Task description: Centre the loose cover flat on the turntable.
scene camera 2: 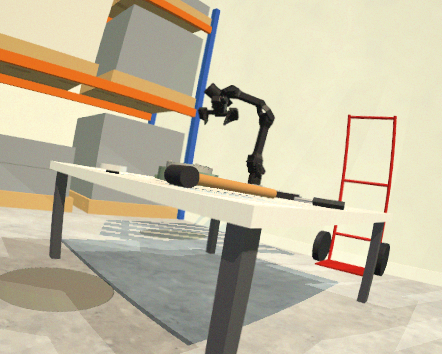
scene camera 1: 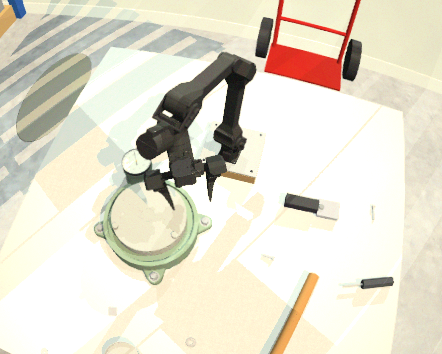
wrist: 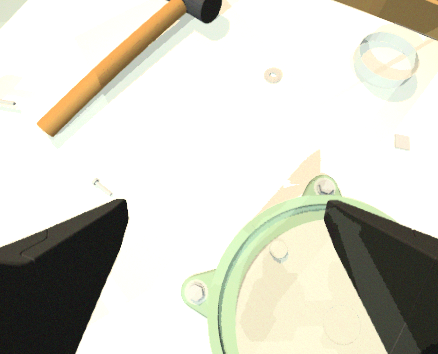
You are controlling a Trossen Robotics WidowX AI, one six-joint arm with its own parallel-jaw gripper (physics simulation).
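Places are measured from the arm's base along level axes (x ahead, y left, z up), in metres.
Pixels of known places: gripper, fingertip midpoint: (scene camera 2: 214,124) (scene camera 1: 192,205) (wrist: 227,209); arm's base, link origin: (scene camera 1: 229,153).
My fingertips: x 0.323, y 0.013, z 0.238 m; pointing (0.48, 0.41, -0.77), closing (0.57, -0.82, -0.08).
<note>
For each thing: its top centre in the pictures, then the offset to it from my fingertips. "pt": a spot on its surface instead.
- turntable, surface spot: (wrist: 227,260) (scene camera 1: 193,231) pt dx -0.022, dy -0.011, dz -0.218 m
- pale beige disc, top centre: (wrist: 345,326) (scene camera 1: 147,213) (scene camera 2: 190,163) dx -0.009, dy -0.148, dz -0.182 m
- dial gauge, surface spot: (scene camera 1: 136,161) pt dx -0.152, dy -0.255, dz -0.176 m
- orange-handled mallet, top centre: (wrist: 119,36) (scene camera 1: 288,332) (scene camera 2: 230,173) dx +0.170, dy +0.343, dz -0.217 m
- scraper, top centre: (scene camera 1: 313,203) (scene camera 2: 294,193) dx -0.257, dy +0.297, dz -0.249 m
- screwdriver, top centre: (scene camera 1: 370,282) (scene camera 2: 320,198) dx -0.059, dy +0.549, dz -0.250 m
- bolt, top centre: (wrist: 99,186) dx -0.047, dy +0.214, dz -0.264 m
- washer, top centre: (wrist: 272,75) (scene camera 1: 190,342) dx +0.282, dy +0.100, dz -0.276 m
- clear ring, top centre: (wrist: 389,54) (scene camera 2: 113,164) dx +0.413, dy -0.054, dz -0.247 m
The turntable (scene camera 1: 194,227) (scene camera 2: 161,172) (wrist: 227,260) is a round green base with bolted lugs, at the centre-left in scene view 1 and at the lower right in the wrist view. A pale beige disc (scene camera 1: 145,215) (wrist: 305,285), which looks like the loose cover, lies within its green rim and bears small round studs. In scene view 1 the green band shows wider at the lower right than at the upper left; whether the disc is fully flat I cannot tell. My gripper (scene camera 1: 192,205) (scene camera 2: 215,123) (wrist: 227,209) is open and empty, high above the turntable's edge, with one finger over the disc.
A dial gauge (scene camera 1: 136,161) stands against the turntable's back. An orange-handled mallet (scene camera 1: 295,315) (scene camera 2: 235,185) (wrist: 112,65), a scraper (scene camera 1: 301,202), a screwdriver (scene camera 1: 377,283), a bolt (wrist: 103,186), a washer (scene camera 1: 190,342) (wrist: 273,75) and a clear ring (wrist: 361,70) lie on the table.
</note>
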